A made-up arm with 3 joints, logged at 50 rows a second.
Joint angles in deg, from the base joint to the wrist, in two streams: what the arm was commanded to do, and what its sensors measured. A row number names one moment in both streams.
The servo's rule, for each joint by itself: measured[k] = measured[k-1] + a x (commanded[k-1-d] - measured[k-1]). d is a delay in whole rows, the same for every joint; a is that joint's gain. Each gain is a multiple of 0.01, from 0.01 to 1. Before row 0 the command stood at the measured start. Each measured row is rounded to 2 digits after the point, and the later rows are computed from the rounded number. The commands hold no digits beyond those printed.
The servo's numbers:
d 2
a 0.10 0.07 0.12
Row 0, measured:
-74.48, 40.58, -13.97
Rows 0 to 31, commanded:
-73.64, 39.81, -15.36
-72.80, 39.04, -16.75
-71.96, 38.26, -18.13
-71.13, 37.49, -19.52
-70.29, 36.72, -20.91
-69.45, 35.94, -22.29
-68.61, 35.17, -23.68
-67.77, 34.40, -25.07
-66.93, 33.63, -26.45
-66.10, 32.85, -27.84
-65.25, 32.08, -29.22
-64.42, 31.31, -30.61
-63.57, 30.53, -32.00
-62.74, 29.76, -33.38
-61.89, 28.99, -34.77
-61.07, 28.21, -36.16
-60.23, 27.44, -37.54
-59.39, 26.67, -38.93
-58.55, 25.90, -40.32
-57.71, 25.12, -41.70
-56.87, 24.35, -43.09
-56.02, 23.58, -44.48
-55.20, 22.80, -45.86
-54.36, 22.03, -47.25
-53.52, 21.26, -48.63
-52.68, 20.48, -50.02
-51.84, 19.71, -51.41
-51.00, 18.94, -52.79
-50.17, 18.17, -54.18
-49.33, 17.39, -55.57
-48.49, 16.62, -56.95
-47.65, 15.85, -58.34
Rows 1 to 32, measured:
-74.48, 40.58, -13.97
-74.48, 40.58, -13.97
-74.40, 40.53, -14.14
-74.24, 40.43, -14.45
-74.01, 40.28, -14.89
-73.72, 40.08, -15.45
-73.38, 39.84, -16.11
-72.99, 39.57, -16.85
-72.55, 39.26, -17.67
-72.07, 38.92, -18.56
-71.56, 38.55, -19.51
-71.01, 38.15, -20.51
-70.43, 37.73, -21.56
-69.83, 37.28, -22.65
-69.20, 36.81, -23.77
-68.55, 36.32, -24.92
-67.88, 35.81, -26.10
-67.20, 35.28, -27.31
-66.50, 34.73, -28.54
-65.79, 34.17, -29.79
-65.07, 33.59, -31.05
-64.33, 33.00, -32.33
-63.58, 32.39, -33.62
-62.82, 31.77, -34.92
-62.06, 31.14, -36.23
-61.29, 30.50, -37.55
-60.51, 29.85, -38.88
-59.73, 29.19, -40.22
-58.94, 28.53, -41.56
-58.15, 27.86, -42.91
-57.35, 27.18, -44.26
-56.55, 26.49, -45.62

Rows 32 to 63, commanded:
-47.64, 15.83, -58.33
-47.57, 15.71, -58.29
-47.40, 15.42, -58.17
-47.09, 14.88, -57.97
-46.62, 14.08, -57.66
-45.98, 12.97, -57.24
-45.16, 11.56, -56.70
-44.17, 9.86, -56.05
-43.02, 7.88, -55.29
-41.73, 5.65, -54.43
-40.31, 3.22, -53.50
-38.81, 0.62, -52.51
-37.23, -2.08, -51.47
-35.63, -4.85, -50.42
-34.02, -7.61, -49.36
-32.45, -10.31, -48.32
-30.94, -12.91, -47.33
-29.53, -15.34, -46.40
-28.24, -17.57, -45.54
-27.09, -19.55, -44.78
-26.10, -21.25, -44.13
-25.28, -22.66, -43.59
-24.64, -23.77, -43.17
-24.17, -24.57, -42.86
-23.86, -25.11, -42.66
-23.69, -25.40, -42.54
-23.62, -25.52, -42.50
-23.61, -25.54, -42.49
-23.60, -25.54, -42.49
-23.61, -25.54, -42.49
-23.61, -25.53, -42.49
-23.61, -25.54, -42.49
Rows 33 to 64, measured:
-55.74, 25.80, -46.98
-54.93, 25.10, -48.34
-54.20, 24.45, -49.54
-53.54, 23.84, -50.59
-52.93, 23.25, -51.50
-52.35, 22.66, -52.28
-51.78, 22.06, -52.93
-51.20, 21.42, -53.45
-50.60, 20.73, -53.84
-49.96, 19.97, -54.11
-49.27, 19.12, -54.25
-48.52, 18.18, -54.27
-47.70, 17.13, -54.18
-46.81, 15.97, -53.98
-45.85, 14.71, -53.68
-44.83, 13.34, -53.29
-43.75, 11.87, -52.82
-42.62, 10.32, -52.28
-41.45, 8.69, -51.69
-40.26, 7.01, -51.06
-39.06, 5.29, -50.40
-37.86, 3.55, -49.73
-36.68, 1.81, -49.06
-35.54, 0.10, -48.40
-34.45, -1.57, -47.77
-33.42, -3.18, -47.18
-32.46, -4.72, -46.64
-31.58, -6.17, -46.15
-30.78, -7.52, -45.71
-30.06, -8.78, -45.32
-29.41, -9.95, -44.98
-28.83, -11.04, -44.68

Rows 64 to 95, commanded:
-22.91, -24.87, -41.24
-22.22, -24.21, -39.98
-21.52, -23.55, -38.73
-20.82, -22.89, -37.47
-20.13, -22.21, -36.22
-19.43, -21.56, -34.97
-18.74, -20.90, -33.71
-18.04, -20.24, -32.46
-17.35, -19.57, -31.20
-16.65, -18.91, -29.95
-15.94, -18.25, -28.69
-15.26, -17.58, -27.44
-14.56, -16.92, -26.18
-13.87, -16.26, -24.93
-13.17, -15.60, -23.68
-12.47, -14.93, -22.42
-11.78, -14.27, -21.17
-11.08, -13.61, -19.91
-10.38, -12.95, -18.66
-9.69, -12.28, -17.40
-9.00, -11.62, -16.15
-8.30, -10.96, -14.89
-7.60, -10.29, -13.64
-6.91, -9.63, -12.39
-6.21, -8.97, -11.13
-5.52, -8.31, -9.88
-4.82, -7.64, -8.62
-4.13, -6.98, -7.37
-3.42, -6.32, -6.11
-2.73, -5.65, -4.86
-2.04, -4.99, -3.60
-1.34, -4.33, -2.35
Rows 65 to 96, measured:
-28.31, -12.05, -44.42
-27.84, -12.99, -44.19
-27.35, -13.82, -43.84
-26.84, -14.55, -43.38
-26.31, -15.18, -42.82
-25.76, -15.72, -42.18
-25.20, -16.17, -41.46
-24.62, -16.55, -40.68
-24.03, -16.85, -39.84
-23.43, -17.09, -38.95
-22.82, -17.26, -38.02
-22.20, -17.38, -37.05
-21.57, -17.44, -36.05
-20.94, -17.45, -35.02
-20.30, -17.41, -33.96
-19.66, -17.33, -32.88
-19.01, -17.21, -31.78
-18.36, -17.05, -30.66
-17.70, -16.86, -29.52
-17.04, -16.63, -28.37
-16.37, -16.37, -27.20
-15.70, -16.08, -26.02
-15.03, -15.77, -24.84
-14.36, -15.43, -23.65
-13.68, -15.07, -22.45
-13.00, -14.69, -21.24
-12.32, -14.29, -20.03
-11.64, -13.87, -18.81
-10.96, -13.43, -17.59
-10.28, -12.98, -16.36
-9.59, -12.51, -15.13
-8.90, -12.03, -13.90

